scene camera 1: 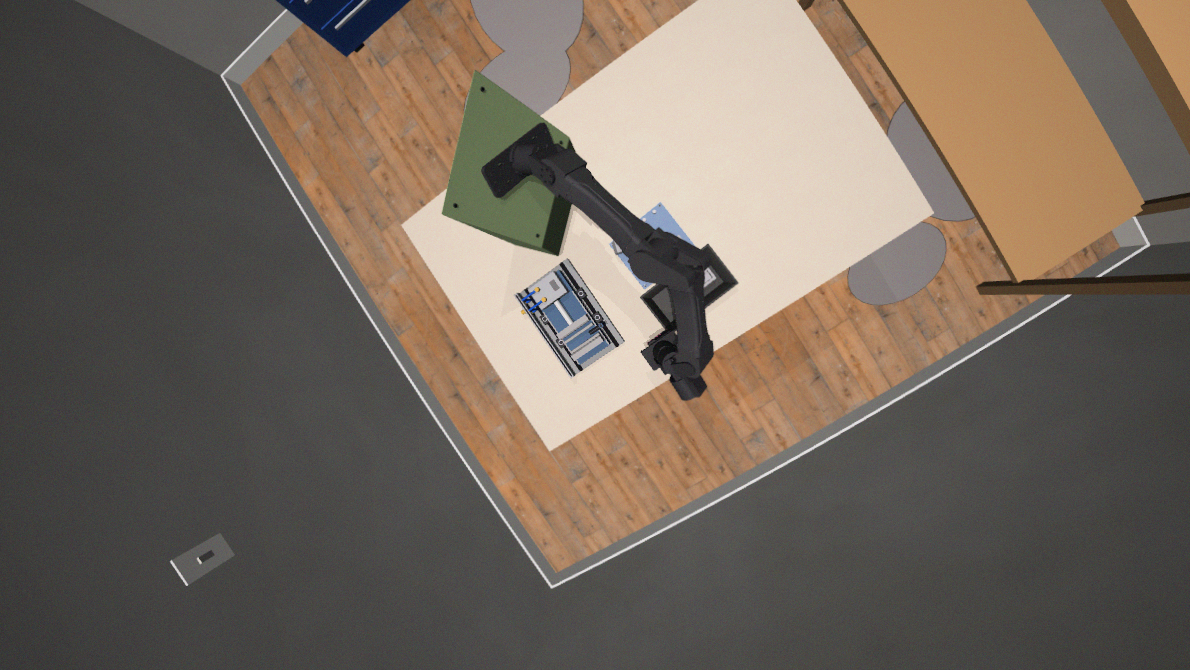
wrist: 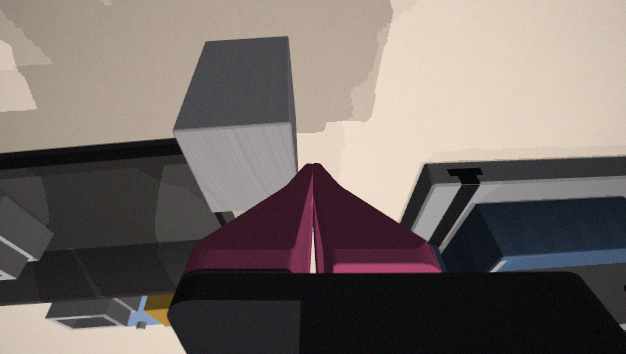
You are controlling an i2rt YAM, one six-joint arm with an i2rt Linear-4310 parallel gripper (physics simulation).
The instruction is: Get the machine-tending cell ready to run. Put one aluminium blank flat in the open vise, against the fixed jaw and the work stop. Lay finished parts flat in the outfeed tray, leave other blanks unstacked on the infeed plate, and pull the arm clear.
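Places are measured from the arm's base along level axes (x ahead, y left, z up), in metres.
Pixels of known places: gripper, fingertip midpoint: (scene camera 1: 655, 341) (wrist: 312, 176); arm's base, origin of the base link: (scene camera 1: 519, 159).
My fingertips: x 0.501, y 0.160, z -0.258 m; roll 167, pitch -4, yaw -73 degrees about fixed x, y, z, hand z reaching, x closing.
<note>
For each thing: its top centre in the pictures, then the offset to it from my fingertips. "pt": a spot on its surface instead.
- solid grey aluminium blank, middle of its top: (wrist: 245, 174) 0.008 m ahead, 0.029 m left, 0.013 m up
- hollow finished part, surface spot: (wrist: 22, 240) pt 0.120 m back, 0.152 m left, 0.019 m down
- vise, surface spot: (wrist: 550, 227) pt 0.019 m back, 0.164 m right, 0.006 m down
- blue infeed plate, middle of its top: (scene camera 1: 652, 246) 0.262 m back, 0.076 m left, 0.039 m down
- hollow grey part, middle of its top: (wrist: 87, 322) 0.236 m back, 0.134 m left, 0.005 m down
- amber block, middle of its top: (wrist: 188, 316) 0.204 m back, 0.049 m left, 0.004 m down
My gripper (wrist: 312, 176) is shut with its magenta fingertips together and nothing between them; in the scene view the fingers are hidden under the arm (scene camera 1: 689, 316). A solid grey aluminium blank (wrist: 240, 160) is just left of and beyond the fingertips, apart from them, overlapping the near corner of the dark outfeed tray (scene camera 1: 722, 264) (wrist: 90, 151) in the wrist view. A hollow finished part (wrist: 22, 240) shows inside the tray at the left edge. The vise (scene camera 1: 574, 337) (wrist: 550, 227) is right of the gripper in the wrist view; its jaw gap is hidden there.
The blue infeed plate (scene camera 1: 663, 218) lies partly under the arm. Another hollow grey part (wrist: 85, 316) and an amber block (wrist: 159, 307) show past the tray in the wrist view. The green base block (scene camera 1: 491, 149) carries the arm. The pale mat's edge is near the gripper.
</note>
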